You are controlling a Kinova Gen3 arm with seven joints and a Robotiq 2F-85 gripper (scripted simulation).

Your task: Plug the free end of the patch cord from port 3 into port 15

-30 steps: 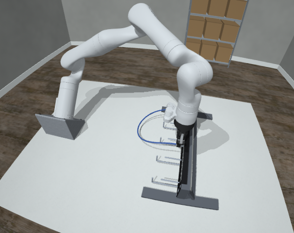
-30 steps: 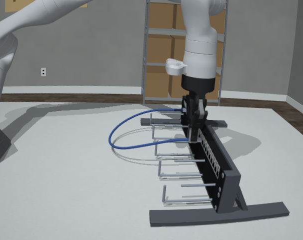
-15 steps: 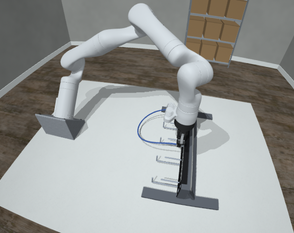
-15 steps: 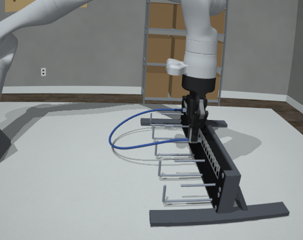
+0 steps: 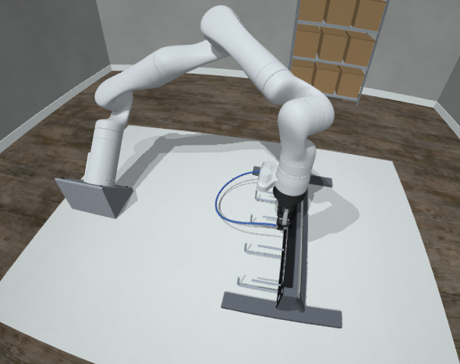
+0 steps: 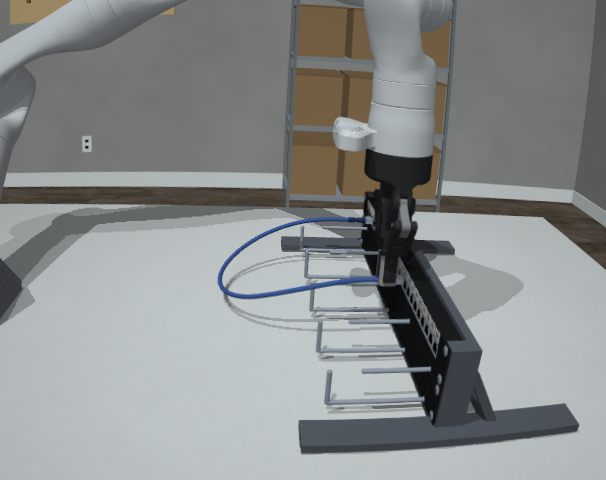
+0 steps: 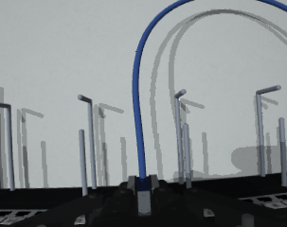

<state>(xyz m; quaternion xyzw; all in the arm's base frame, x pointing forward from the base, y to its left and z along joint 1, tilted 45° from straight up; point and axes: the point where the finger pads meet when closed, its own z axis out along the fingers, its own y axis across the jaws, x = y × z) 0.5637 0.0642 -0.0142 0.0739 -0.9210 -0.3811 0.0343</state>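
My hand is 1 cm short of the plug and 1 cm above it.
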